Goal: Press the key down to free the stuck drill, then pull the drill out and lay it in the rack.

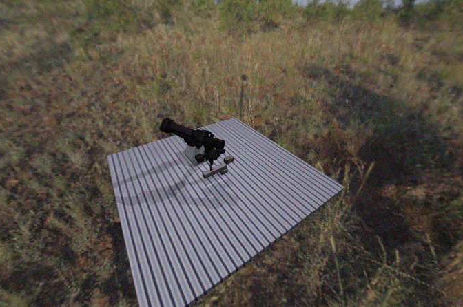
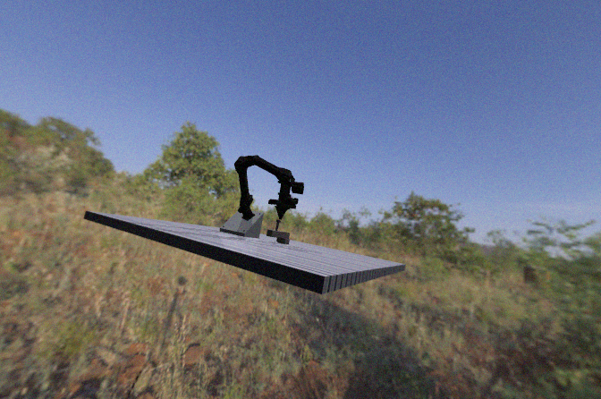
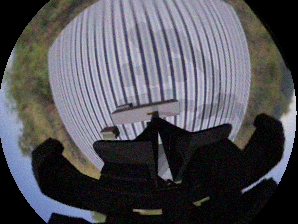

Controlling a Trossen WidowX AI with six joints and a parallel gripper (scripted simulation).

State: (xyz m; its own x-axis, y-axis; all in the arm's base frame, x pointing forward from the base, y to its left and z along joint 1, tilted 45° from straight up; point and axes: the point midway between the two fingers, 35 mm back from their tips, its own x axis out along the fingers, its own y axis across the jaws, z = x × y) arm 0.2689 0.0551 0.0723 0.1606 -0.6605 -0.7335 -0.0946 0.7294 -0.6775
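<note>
Now: the dark drill 10 mm behind my gripper tip and 40 mm below it. Also, from my gripper tip: grey block 120 mm behind, 190 mm to the left, 110 mm below.
</note>
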